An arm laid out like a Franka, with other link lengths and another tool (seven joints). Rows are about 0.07 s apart.
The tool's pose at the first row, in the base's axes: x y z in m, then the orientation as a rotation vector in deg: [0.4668 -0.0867 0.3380 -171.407 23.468 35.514]
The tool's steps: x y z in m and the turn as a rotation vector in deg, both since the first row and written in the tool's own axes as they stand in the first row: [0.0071 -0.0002 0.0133 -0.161 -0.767 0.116]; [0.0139 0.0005 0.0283 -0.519 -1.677 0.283]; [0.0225 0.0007 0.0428 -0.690 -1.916 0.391]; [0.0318 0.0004 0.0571 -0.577 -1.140 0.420]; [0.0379 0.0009 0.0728 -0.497 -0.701 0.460]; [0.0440 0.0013 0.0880 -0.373 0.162 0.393]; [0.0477 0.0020 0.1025 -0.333 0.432 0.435]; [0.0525 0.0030 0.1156 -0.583 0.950 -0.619]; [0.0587 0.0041 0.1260 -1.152 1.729 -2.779]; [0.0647 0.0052 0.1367 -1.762 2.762 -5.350]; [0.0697 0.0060 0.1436 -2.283 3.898 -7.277]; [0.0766 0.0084 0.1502 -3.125 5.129 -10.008]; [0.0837 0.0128 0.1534 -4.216 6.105 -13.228]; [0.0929 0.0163 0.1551 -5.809 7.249 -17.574]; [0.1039 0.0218 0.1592 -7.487 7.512 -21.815]
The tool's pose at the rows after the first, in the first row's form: [0.4680 -0.0868 0.3230 -171.221 23.566 36.714]; [0.4681 -0.0875 0.3065 -171.145 23.695 38.207]; [0.4701 -0.0882 0.2898 -171.194 23.812 38.636]; [0.4730 -0.0886 0.2730 -171.439 23.928 37.454]; [0.4722 -0.0888 0.2561 -171.559 24.032 36.780]; [0.4717 -0.0890 0.2398 -171.821 24.007 35.454]; [0.4693 -0.0890 0.2250 -171.899 24.096 35.044]; [0.4682 -0.0897 0.2110 -172.373 22.472 34.287]; [0.4694 -0.0911 0.1990 -173.226 19.105 33.163]; [0.4704 -0.0925 0.1868 -174.129 15.096 31.621]; [0.4719 -0.0937 0.1785 -174.939 12.082 29.933]; [0.4748 -0.0970 0.1697 -175.929 7.741 28.116]; [0.4787 -0.1026 0.1639 -176.859 2.540 26.686]; [0.4853 -0.1081 0.1587 -177.909 -4.580 25.000]; [0.4919 -0.1156 0.1505 177.407 11.586 -24.482]
